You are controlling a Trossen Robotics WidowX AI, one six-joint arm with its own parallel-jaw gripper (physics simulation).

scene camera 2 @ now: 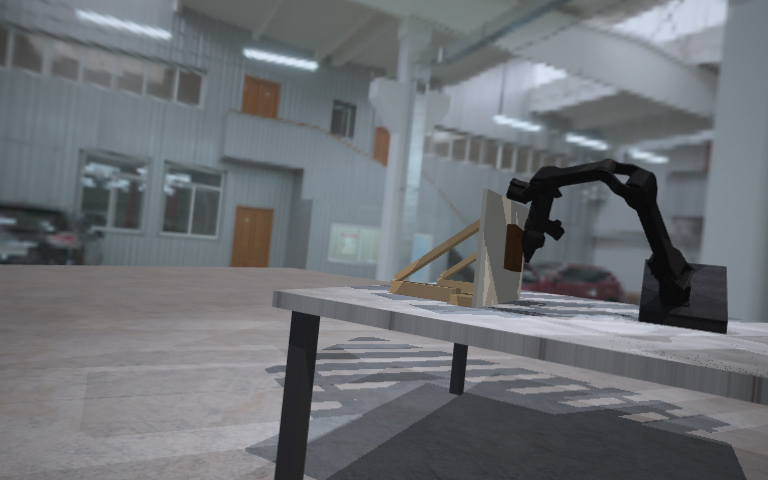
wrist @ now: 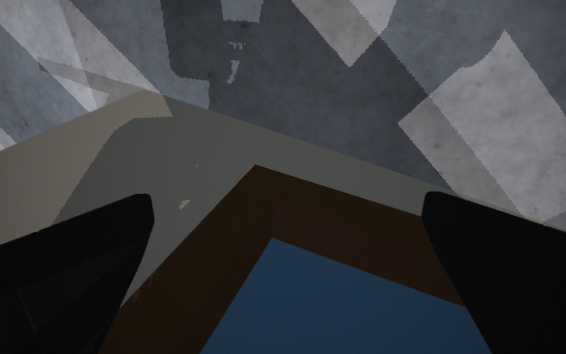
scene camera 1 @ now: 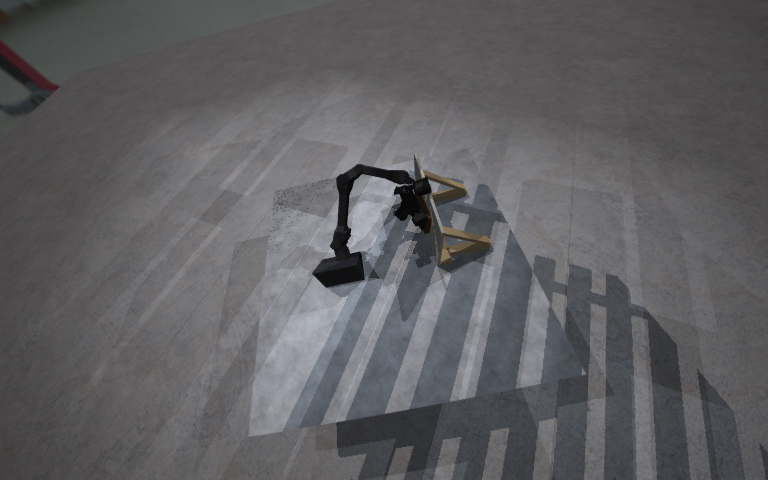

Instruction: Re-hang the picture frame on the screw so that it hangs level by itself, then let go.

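Where they show: gripper, fingertip midpoint: (scene camera 2: 527,257) (wrist: 289,206); arm's base at its link origin: (scene camera 2: 674,297) (scene camera 1: 343,258).
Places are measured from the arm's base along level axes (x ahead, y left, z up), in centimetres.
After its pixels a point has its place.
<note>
The picture frame (scene camera 1: 427,223) @(x 42.0, y -2.5, z 11.1 cm) (scene camera 2: 512,249) @(x 42.1, y 14.4, z 8.4 cm) (wrist: 345,225) @(x 41.4, y 3.1, z 4.2 cm) is brown around a blue picture and stands against the front of the pale upright board (scene camera 2: 492,254) @(x 46.4, y 20.7, z 6.4 cm) (wrist: 160,150) @(x 43.0, y -9.1, z -0.2 cm). In the wrist view its near-horizontal edge runs roughly parallel to the board's edge; whether it is level is hard to tell. My gripper (scene camera 1: 420,219) @(x 39.3, y 1.2, z 6.6 cm) (scene camera 2: 529,260) @(x 39.3, y 1.2, z 6.6 cm) (wrist: 289,206) @(x 39.3, y 1.2, z 6.6 cm) is open and empty, pointing down just in front of the frame. In the wrist view one corner of the frame lies between the fingers' lines, and the right finger overlaps the frame. The screw does not show.
Wooden braces (scene camera 1: 467,233) @(x 57.9, y -10.7, z 6.3 cm) (scene camera 2: 438,251) @(x 60.3, y 25.0, z 5.7 cm) support the board from behind. The arm's black base (scene camera 1: 339,270) @(x -1.3, y -9.9, z 7.6 cm) (scene camera 2: 710,294) @(x -8.3, y -0.9, z 1.8 cm) stands on the grey table (scene camera 1: 294,362) @(x -31.3, y -38.1, z -7.6 cm) (scene camera 2: 339,305) @(x 72.4, y 57.3, z -8.4 cm), on the gripper's side of the board. The arm arches over from there. Striped shadows cross the table.
</note>
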